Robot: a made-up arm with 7 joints. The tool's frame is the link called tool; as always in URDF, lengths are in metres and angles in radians. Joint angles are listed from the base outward.
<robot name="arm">
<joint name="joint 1" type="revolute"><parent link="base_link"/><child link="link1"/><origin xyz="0.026 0.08 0.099"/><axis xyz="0 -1 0"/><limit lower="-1.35" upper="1.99"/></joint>
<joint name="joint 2" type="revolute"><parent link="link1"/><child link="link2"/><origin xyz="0.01 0.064 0.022"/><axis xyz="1 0 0"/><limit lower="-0.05" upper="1.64"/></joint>
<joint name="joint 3" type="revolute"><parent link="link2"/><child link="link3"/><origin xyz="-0.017 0.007 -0.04"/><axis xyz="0 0 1"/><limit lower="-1.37" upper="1.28"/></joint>
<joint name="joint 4" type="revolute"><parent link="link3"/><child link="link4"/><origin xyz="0.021 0.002 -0.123"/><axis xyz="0 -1 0"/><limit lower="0.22" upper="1.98"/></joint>
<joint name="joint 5" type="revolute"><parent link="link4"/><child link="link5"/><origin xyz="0.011 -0.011 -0.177"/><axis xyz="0 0 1"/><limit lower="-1.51" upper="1.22"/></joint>
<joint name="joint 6" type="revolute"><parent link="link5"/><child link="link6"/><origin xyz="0.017 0.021 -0.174"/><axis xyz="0 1 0"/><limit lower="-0.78" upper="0.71"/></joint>
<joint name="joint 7" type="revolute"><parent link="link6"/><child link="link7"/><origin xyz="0.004 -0.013 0.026"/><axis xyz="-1 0 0"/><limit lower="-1.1" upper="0.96"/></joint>
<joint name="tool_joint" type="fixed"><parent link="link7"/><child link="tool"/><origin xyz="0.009 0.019 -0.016" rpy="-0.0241 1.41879 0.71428"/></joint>
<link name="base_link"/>
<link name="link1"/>
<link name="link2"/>
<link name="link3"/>
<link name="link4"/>
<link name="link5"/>
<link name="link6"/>
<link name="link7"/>
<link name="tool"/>
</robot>
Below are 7 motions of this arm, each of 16 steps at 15 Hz.
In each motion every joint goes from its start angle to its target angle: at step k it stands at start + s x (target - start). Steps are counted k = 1, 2, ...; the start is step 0. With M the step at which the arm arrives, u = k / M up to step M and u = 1 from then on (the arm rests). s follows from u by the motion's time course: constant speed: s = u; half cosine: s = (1 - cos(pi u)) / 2; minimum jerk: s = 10 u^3 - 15 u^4 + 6 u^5.
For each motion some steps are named. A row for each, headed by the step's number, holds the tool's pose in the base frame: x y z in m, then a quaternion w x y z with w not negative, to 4 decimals.
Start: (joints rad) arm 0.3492 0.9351 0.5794 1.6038 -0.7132 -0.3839 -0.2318
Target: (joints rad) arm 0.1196 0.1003 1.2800 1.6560 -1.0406 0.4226 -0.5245
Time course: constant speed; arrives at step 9
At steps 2, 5, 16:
2: 0.2385 0.3840 0.2828 0.7212 0.3804 -0.4820 0.3206
5: 0.2071 0.4402 0.2167 0.6769 0.3004 -0.3650 0.5642
16: 0.1454 0.4864 0.0928 0.5278 0.2513 -0.0908 0.8062

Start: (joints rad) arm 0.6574 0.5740 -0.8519 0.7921 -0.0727 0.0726 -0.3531
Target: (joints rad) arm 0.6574 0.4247 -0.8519 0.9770 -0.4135 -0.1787 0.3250
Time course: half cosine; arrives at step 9
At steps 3, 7, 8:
3: 0.4258 0.1448 -0.0856 0.9821 0.1744 0.0367 -0.0607
7: 0.4199 0.0665 -0.0676 0.9159 0.2036 0.0949 -0.3327
8: 0.4179 0.0563 -0.0645 0.9000 0.2126 0.1026 -0.3663

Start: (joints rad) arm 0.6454 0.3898 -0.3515 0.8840 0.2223 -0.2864 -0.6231
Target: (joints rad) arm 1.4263 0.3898 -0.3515 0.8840 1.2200 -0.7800 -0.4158
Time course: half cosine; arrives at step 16
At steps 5, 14, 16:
5: 0.4514 0.2218 0.0675 0.8363 -0.3507 -0.3741 0.1940
14: 0.4212 0.2239 0.2814 0.4523 -0.6693 -0.5892 0.0180
16: 0.4167 0.2233 0.2920 0.4280 -0.6804 -0.5948 0.0078

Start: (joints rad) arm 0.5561 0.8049 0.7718 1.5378 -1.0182 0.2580 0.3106
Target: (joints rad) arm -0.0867 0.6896 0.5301 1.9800 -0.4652 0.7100 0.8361
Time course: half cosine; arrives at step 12
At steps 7, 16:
7: 0.2956 0.3169 0.2714 0.9465 0.1600 -0.0042 0.2802
16: 0.3251 0.2606 0.2125 0.9768 0.0513 0.1638 0.1284

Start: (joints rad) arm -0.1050 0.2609 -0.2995 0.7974 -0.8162 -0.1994 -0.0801
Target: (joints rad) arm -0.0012 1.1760 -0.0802 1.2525 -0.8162 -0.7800 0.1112
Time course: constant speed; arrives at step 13
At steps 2, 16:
2: 0.2853 0.2016 -0.2519 0.9307 0.2005 0.2354 -0.1955
16: 0.3711 0.3427 0.0073 0.7810 0.4949 0.0628 -0.3757

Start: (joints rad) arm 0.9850 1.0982 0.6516 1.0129 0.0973 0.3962 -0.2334
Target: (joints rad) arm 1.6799 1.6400 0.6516 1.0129 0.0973 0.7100 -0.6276
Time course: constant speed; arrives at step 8
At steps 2, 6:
2: -0.0028 0.5093 0.3771 0.5652 -0.2447 -0.5339 0.5793
6: -0.1915 0.4616 0.3571 0.3264 -0.2967 -0.6104 0.6578

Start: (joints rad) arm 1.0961 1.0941 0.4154 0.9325 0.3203 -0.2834 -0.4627
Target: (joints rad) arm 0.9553 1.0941 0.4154 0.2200 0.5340 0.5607 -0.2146
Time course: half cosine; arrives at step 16
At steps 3, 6, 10, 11, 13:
3: 0.1472 0.5293 0.3123 0.5661 -0.2088 -0.6763 0.4225
6: 0.1645 0.5612 0.2695 0.6163 -0.2809 -0.5409 0.4987
10: 0.1817 0.6040 0.1815 0.6395 -0.4080 -0.2855 0.5857
11: 0.1830 0.6111 0.1595 0.6331 -0.4368 -0.2264 0.5976
13: 0.1830 0.6200 0.1230 0.6140 -0.4822 -0.1328 0.6106

